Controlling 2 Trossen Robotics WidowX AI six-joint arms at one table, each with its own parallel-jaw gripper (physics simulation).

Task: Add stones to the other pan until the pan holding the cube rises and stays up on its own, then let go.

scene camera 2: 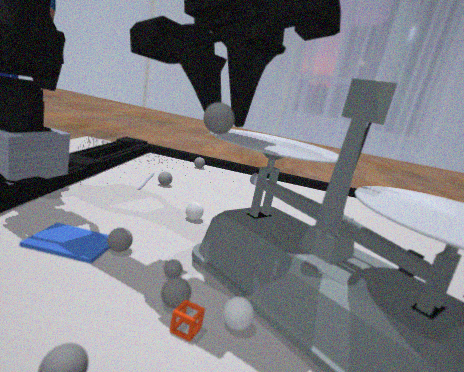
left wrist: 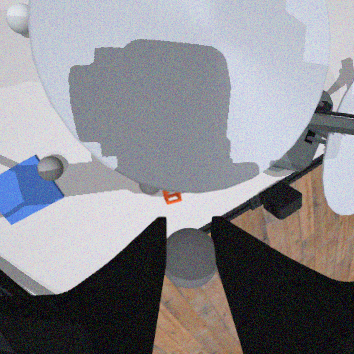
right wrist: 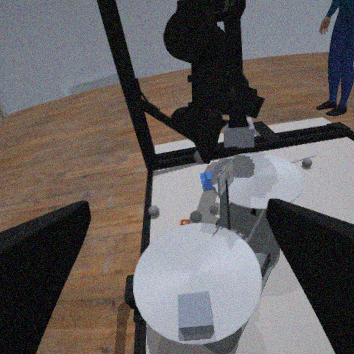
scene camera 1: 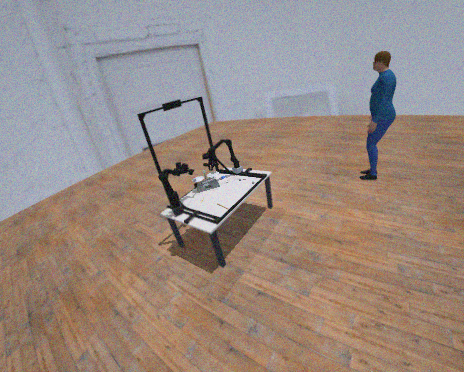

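Seen in the pictures: left gripper, fingertip midpoint: [scene camera 2: 227, 127] [left wrist: 188, 224] [right wrist: 208, 160] [scene camera 1: 210, 170]; right gripper, fingertip midpoint: [right wrist: 179, 208] [scene camera 1: 191, 169]; left arm's base at its link origin: [scene camera 2: 15, 126] [right wrist: 237, 123] [scene camera 1: 237, 167]; right arm's base at its link origin: [scene camera 1: 176, 206].
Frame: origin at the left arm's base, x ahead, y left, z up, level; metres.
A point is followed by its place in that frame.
My left gripper [scene camera 2: 225, 117] @[z 0.082, x 0.356, y -0.076 m] [left wrist: 188, 224] @[z 0.082, x 0.356, y -0.076 m] is shut on a grey stone [scene camera 2: 218, 118] @[z 0.091, x 0.357, y -0.101 m] [left wrist: 191, 257] @[z 0.100, x 0.351, y -0.079 m]. It holds the stone raised near the left rim of the stone-free pan [scene camera 2: 310, 151] @[z 0.068, x 0.426, y 0.007 m] [left wrist: 275, 100] @[z 0.068, x 0.418, y -0.028 m] [right wrist: 287, 187] @[z 0.068, x 0.419, y 0.050 m]. The grey cube [right wrist: 195, 310] @[z 0.086, x 0.607, y -0.071 m] sits on the other pan [scene camera 2: 425, 210] @[z 0.056, x 0.530, y -0.084 m] [left wrist: 337, 180] @[z 0.056, x 0.502, y -0.105 m] [right wrist: 160, 270] @[z 0.056, x 0.557, y -0.124 m], and the beam slopes down toward that pan in scene camera 2. Loose stones [scene camera 2: 120, 239] @[z -0.068, x 0.256, y -0.077 m] [scene camera 2: 176, 292] @[z -0.066, x 0.358, y -0.128 m] [scene camera 2: 239, 313] @[z -0.066, x 0.417, y -0.121 m] [scene camera 2: 194, 212] @[z -0.071, x 0.273, y 0.072 m] [scene camera 2: 165, 178] @[z -0.070, x 0.151, y 0.183 m] lie on the table. My right gripper [right wrist: 179, 208] @[z 0.213, x 0.601, y -0.066 m] is open and empty, with the cube's pan showing between and below its fingers.
An orange wire-frame cube [scene camera 2: 172, 322] @[z -0.078, x 0.369, y -0.150 m] [right wrist: 185, 220] @[z -0.069, x 0.371, y -0.138 m] stands beside stones near the grey scale base [scene camera 2: 240, 250] @[z -0.040, x 0.390, y -0.060 m]. A blue block [scene camera 2: 65, 242] @[z -0.083, x 0.200, y -0.098 m] [left wrist: 25, 187] @[z -0.083, x 0.208, y -0.084 m] [right wrist: 206, 181] @[z -0.083, x 0.212, y -0.101 m] lies with a stone against it. A black frame edges the table. A person [scene camera 1: 382, 100] stands away from the table.
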